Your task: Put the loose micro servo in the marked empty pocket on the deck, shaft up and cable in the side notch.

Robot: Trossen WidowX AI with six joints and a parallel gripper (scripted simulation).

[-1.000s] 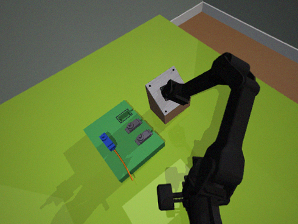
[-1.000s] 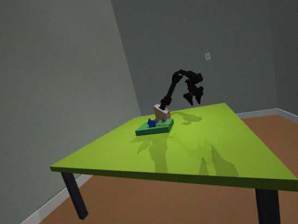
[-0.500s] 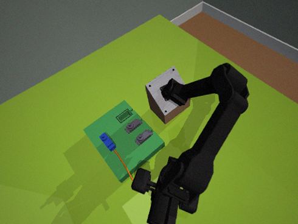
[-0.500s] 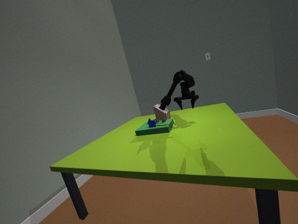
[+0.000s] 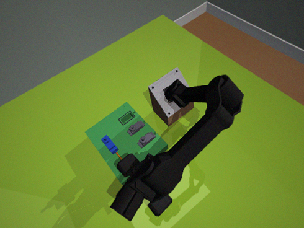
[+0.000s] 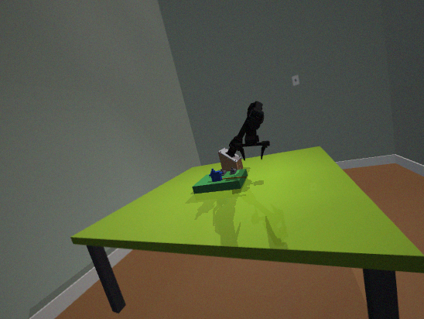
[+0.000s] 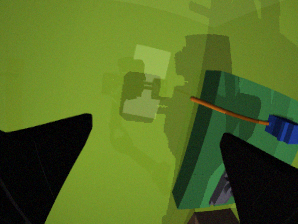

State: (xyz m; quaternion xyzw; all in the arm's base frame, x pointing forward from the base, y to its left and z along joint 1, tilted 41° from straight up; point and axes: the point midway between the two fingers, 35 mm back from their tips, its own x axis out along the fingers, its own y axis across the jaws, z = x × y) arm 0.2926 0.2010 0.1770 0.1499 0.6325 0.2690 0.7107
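The green deck lies 24 cm to the right of my gripper tip, 11 cm below it and 1 cm ahead of it.
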